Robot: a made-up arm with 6 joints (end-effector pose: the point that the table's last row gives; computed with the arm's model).
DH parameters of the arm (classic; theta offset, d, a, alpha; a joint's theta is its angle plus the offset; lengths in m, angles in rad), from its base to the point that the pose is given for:
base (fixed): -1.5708 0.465 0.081 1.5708
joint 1: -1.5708 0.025 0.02 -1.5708
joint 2: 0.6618 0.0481 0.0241 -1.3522
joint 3: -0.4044 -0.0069 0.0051 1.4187
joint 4: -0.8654 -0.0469 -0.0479 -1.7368
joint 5: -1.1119 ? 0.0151 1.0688
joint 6: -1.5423 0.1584 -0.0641 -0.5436
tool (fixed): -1.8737 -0.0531 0 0
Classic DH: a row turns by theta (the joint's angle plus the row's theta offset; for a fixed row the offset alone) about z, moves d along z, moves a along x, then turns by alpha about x.
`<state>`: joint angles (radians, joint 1 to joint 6).
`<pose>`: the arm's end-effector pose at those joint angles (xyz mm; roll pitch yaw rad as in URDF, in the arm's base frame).
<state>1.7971 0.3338 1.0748 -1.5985 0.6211 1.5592</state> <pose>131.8 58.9 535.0 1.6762 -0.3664 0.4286</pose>
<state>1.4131 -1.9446 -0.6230 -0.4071 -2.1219 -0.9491</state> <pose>-62.1 -165.0 349.5 -3.0172 -0.8085 -2.9218</pose>
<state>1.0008 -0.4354 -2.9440 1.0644 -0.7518 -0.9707</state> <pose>-108.1 -243.1 398.8 2.1716 -0.7339 -0.3848</pose>
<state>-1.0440 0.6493 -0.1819 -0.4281 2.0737 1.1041</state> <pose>-143.8 -87.0 415.6 3.1128 0.7793 -2.7651</pose>
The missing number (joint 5, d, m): -0.1986
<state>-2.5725 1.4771 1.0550 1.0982 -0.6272 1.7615</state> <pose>29.6 83.6 674.1 -1.8125 -0.8072 1.6312</pose>
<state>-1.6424 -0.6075 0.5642 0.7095 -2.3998 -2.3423</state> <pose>-199.5 -158.3 555.9 -0.2568 -0.4222 -0.8955</pose>
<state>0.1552 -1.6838 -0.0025 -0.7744 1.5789 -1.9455</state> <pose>37.1 -81.1 552.8 -0.9488 -0.1517 3.0962</pose>
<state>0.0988 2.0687 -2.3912 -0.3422 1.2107 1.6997</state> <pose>-20.2 22.9 595.8 -2.2977 -0.0562 1.8397</pose>
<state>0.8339 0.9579 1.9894 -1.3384 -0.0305 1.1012</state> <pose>-74.1 -28.1 656.5 2.5179 -0.6028 2.0734</pose>
